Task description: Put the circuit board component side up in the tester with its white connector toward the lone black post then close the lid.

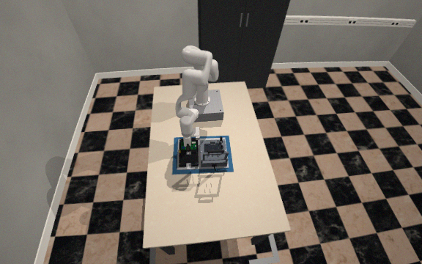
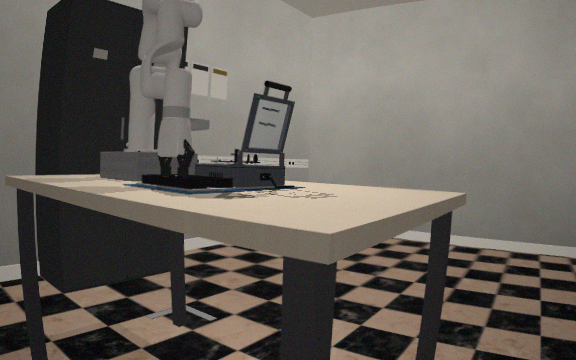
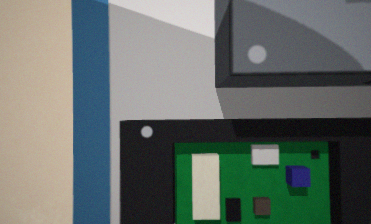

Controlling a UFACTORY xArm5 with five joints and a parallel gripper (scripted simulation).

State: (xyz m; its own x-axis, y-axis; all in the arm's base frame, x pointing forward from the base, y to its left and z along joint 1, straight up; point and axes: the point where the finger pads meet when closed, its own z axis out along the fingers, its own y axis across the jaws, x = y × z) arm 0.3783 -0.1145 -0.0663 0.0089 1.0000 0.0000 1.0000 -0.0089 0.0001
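Now: the black post 230 mm to the left of my hand and 60 mm above it. Round my hand: tester lid (190 mm ahead, 170 mm to the left, 160 mm above); green circuit board (right at my hand).
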